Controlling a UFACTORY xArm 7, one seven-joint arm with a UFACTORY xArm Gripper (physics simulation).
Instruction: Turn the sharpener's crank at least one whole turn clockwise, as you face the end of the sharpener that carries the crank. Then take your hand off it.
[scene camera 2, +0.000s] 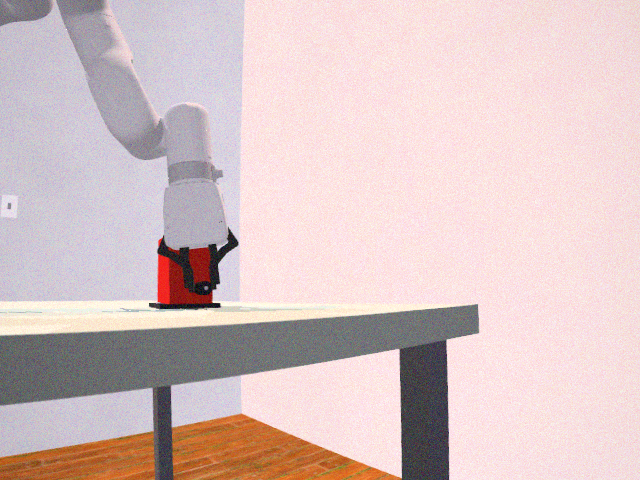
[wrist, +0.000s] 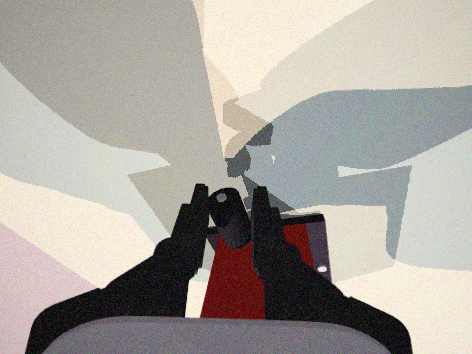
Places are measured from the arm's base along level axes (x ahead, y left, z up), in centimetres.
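Pixels of known places: gripper, fingertip midpoint: (scene camera 2: 203, 291) (wrist: 230, 202).
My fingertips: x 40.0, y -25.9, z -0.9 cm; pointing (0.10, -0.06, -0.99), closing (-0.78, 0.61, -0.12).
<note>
Behind a point stands the place of what it marks.
The red sharpener (scene camera 2: 173, 276) {x 37.9, y -20.0, z 1.6 cm} (wrist: 233, 287) {x 41.0, y -23.3, z 3.1 cm} stands upright on its black base (scene camera 2: 180, 305) {x 39.1, y -20.4, z -3.2 cm} (wrist: 304, 219) {x 37.3, y -19.8, z -3.4 cm} on the table. The crank's black knob (scene camera 2: 205, 288) {x 39.8, y -26.9, z -0.4 cm} (wrist: 230, 215) {x 39.6, y -26.1, z 0.6 cm} is low, a little above the base, and points out from the crank end of the sharpener. My gripper (scene camera 2: 202, 287) {x 40.0, y -25.9, z -0.9 cm} (wrist: 230, 202) {x 40.0, y -25.9, z -0.9 cm} points down in front of that end and is shut on the knob, with one finger on each side of it. The crank's arm is hidden behind the knob and fingers. The gripper covers part of the sharpener's top and front in both views.
The table (scene camera 2: 289, 341) {x 29.6, y -55.9, z -5.7 cm} has its front edge and right corner to the right of the sharpener in the scene view. Shadows of the arm and gripper lie across the table top in the wrist view. A pale wall (scene camera 2: 439, 155) stands behind the table.
</note>
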